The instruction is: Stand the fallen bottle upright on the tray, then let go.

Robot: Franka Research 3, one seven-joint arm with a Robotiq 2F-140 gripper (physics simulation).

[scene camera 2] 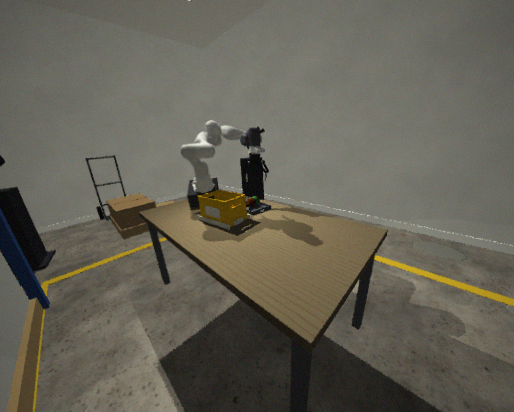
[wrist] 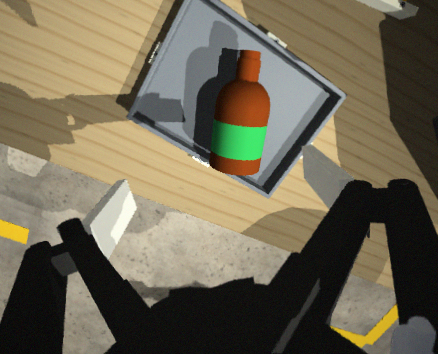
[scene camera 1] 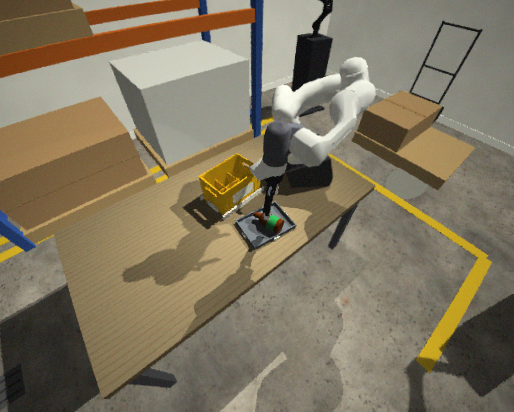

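An orange-brown bottle (scene camera 1: 274,223) (wrist: 242,107) with a green band lies on its side in the grey tray (scene camera 1: 247,238) (wrist: 315,92). In the wrist view its neck points to the top of the picture and its base reaches the tray's lower wall. In the scene camera 2 view the bottle (scene camera 2: 254,200) shows partly behind the yellow crate. My gripper (scene camera 1: 268,212) (wrist: 215,178) is open and empty, pointing down above the tray; in the wrist view the bottle appears ahead of and between the two wide-spread fingertips, apart from both.
A yellow crate (scene camera 1: 227,194) (scene camera 2: 222,209) with dividers stands beside the tray on the wooden table (scene camera 1: 150,300) (scene camera 2: 280,260). The arm's dark base (scene camera 1: 311,175) is behind them. Cardboard boxes (scene camera 1: 400,119) and a rack with an orange beam (scene camera 1: 150,35) stand around the table.
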